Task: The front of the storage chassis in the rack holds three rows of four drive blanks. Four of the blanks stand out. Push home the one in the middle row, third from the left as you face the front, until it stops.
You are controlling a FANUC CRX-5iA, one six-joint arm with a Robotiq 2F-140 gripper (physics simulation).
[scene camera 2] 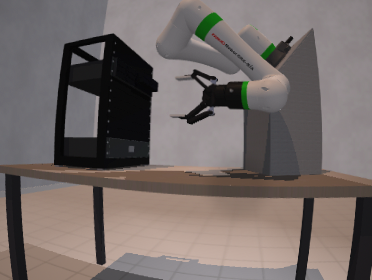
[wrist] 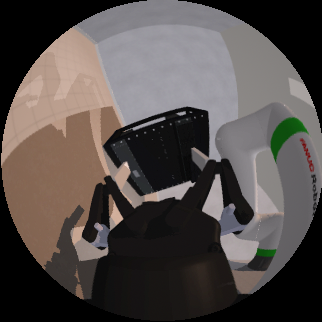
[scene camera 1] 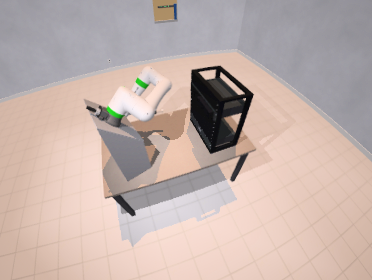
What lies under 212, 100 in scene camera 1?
A black rack.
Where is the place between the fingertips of my gripper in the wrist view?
At 159, 160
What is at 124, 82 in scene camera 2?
A black rack.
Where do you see a black rack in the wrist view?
At 142, 148
